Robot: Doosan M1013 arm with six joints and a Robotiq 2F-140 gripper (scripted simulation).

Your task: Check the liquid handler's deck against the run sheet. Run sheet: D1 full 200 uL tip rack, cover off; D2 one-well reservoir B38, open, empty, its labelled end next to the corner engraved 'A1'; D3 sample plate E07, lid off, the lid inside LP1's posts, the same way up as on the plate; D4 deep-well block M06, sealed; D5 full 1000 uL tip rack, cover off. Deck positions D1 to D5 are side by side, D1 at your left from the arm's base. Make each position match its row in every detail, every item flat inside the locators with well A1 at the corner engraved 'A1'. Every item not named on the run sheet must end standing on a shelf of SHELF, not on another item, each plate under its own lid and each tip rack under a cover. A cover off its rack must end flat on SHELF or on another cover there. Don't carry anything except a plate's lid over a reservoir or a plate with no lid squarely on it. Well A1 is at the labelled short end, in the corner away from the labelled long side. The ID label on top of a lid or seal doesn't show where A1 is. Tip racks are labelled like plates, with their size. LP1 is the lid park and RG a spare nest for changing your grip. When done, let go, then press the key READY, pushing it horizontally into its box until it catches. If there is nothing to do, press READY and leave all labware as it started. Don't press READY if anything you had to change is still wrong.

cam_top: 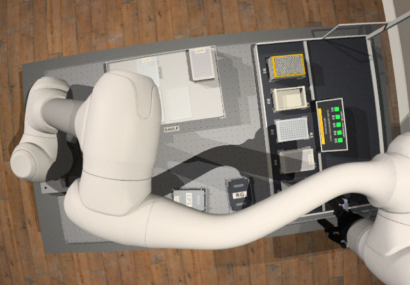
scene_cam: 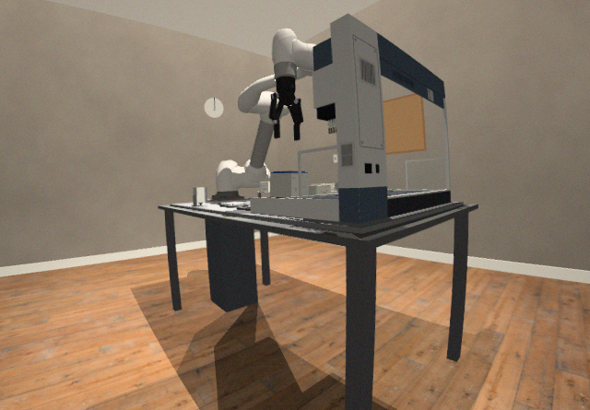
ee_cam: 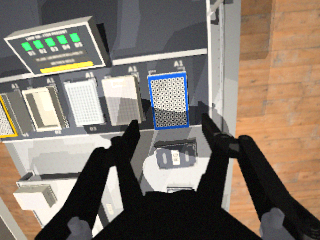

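The blue-framed tip rack lies 10 mm ahead of my hand, 10 mm to the left of it and 180 mm below it. The rest, counted from my hand: deep-well block (120 mm to the left, 230 mm below); white well plate (250 mm to the left, 240 mm below); handler housing (370 mm ahead, 50 mm to the right, 30 mm below).
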